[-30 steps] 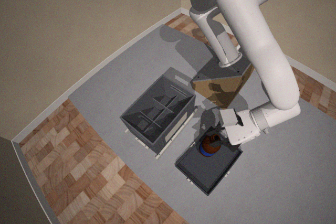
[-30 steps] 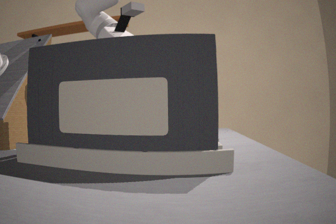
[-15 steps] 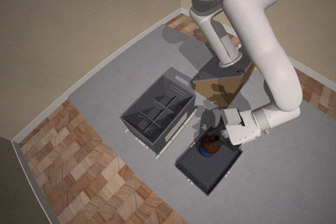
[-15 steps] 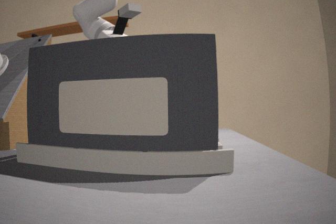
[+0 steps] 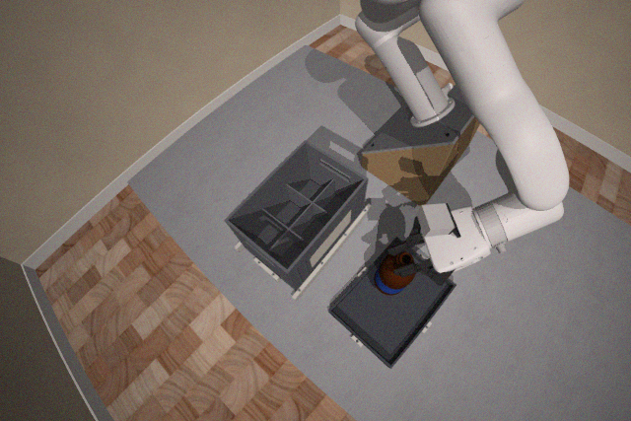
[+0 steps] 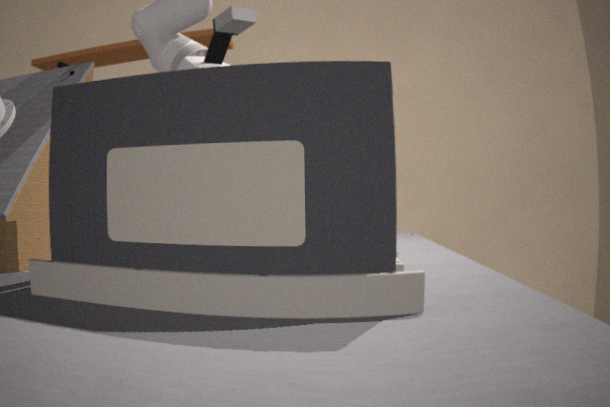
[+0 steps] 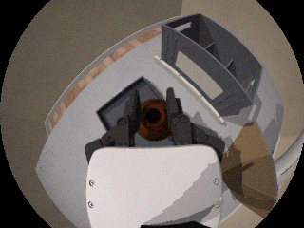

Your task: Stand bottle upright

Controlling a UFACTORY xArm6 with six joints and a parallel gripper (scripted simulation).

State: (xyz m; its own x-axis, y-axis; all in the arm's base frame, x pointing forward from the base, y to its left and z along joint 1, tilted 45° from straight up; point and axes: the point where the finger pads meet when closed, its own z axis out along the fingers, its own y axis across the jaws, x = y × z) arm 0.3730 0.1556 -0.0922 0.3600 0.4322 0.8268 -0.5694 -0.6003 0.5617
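The bottle is 8 cm below my hand. From my hand the other things lie so: dark tray (19 cm below, 4 cm to the left, 2 cm ahead); dark crate (25 cm to the right, 12 cm below, 4 cm ahead).
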